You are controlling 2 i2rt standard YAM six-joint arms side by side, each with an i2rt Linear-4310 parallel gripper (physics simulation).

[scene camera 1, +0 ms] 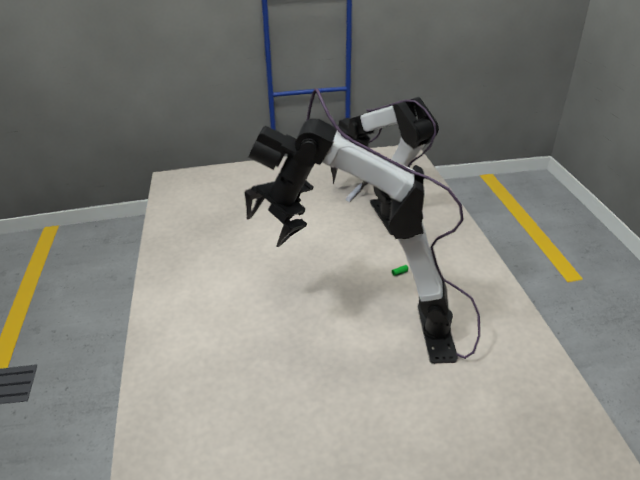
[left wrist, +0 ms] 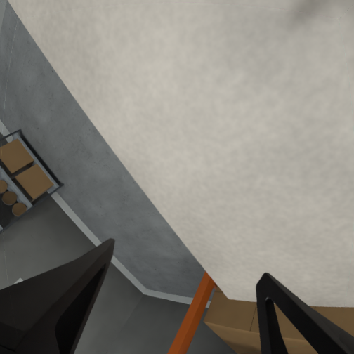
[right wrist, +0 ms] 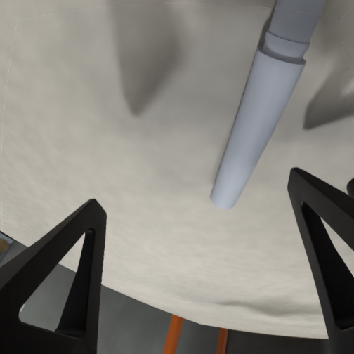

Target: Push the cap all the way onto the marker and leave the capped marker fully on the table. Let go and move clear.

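Where they show: left gripper, fingertip midpoint: [scene camera 1: 263, 232]; right gripper, fingertip midpoint: [scene camera 1: 346, 187]; left arm's base at its link origin: [scene camera 1: 436, 332]; right arm's base at its link origin: [scene camera 1: 389, 216].
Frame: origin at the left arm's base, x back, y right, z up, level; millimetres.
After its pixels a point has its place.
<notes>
The green cap [scene camera 1: 399, 270] {x -66, y 223, z 17 mm} lies on its side on the table, left of the front arm's base. The pale grey marker [scene camera 1: 355, 192] {x -160, y 641, z 15 mm} [right wrist: 246, 130] lies on the table toward the back; in the right wrist view its rounded end points down between the finger lines and its other end runs out of the top edge. My right gripper [right wrist: 187, 192] is open above the table at the marker, with nothing between the fingers; it is mostly hidden behind the left arm in the scene view. My left gripper [scene camera 1: 264, 230] {x -420, y 54, z 295 mm} [left wrist: 189, 264] is open and empty, high above the table, far from cap and marker.
The left arm [scene camera 1: 369, 165] {x -196, y 15, z 482 mm} reaches across the scene view in front of the right arm [scene camera 1: 379, 118] {x -104, y 541, z 343 mm}. A blue ladder-like frame [scene camera 1: 267, 56] stands behind the table [scene camera 1: 232, 361] {x -514, y -74, z 0 mm}. Cardboard boxes [left wrist: 230, 310] and an orange post [left wrist: 192, 317] stand beyond the table edge.
</notes>
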